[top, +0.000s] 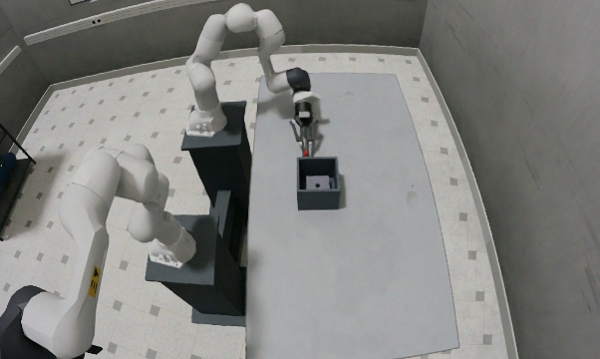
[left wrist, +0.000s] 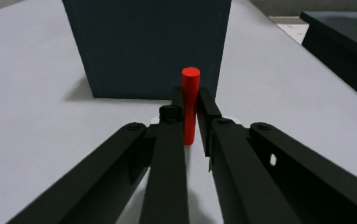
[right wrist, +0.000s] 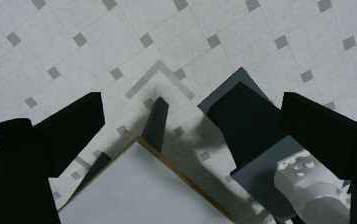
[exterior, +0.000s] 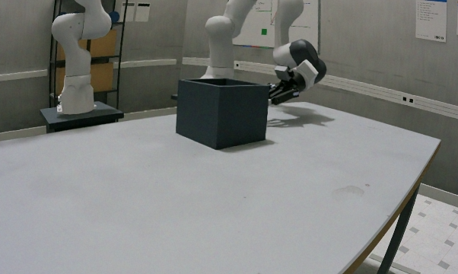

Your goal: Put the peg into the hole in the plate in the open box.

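Note:
Now: the red peg 3 cm to the right of my left hand and 2 cm below it. From my left hand the other things lie so: pale plate (6 cm ahead, 18 cm to the right, 2 cm below).

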